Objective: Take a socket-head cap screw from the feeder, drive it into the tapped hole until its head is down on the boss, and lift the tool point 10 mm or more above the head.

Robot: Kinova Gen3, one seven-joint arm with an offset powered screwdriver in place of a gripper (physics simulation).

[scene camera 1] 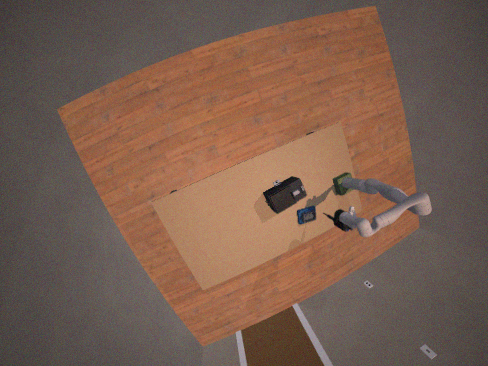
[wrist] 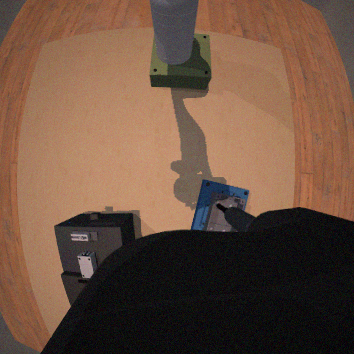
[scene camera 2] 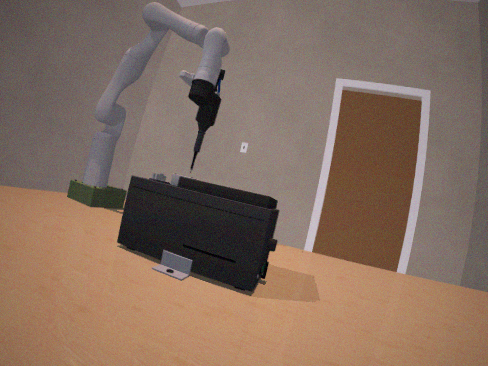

Note:
In view: a black screw feeder [scene camera 2: 151, 222] and a blue plate [wrist: 205, 191].
The black screw feeder is seen too in the wrist view [wrist: 110, 236].

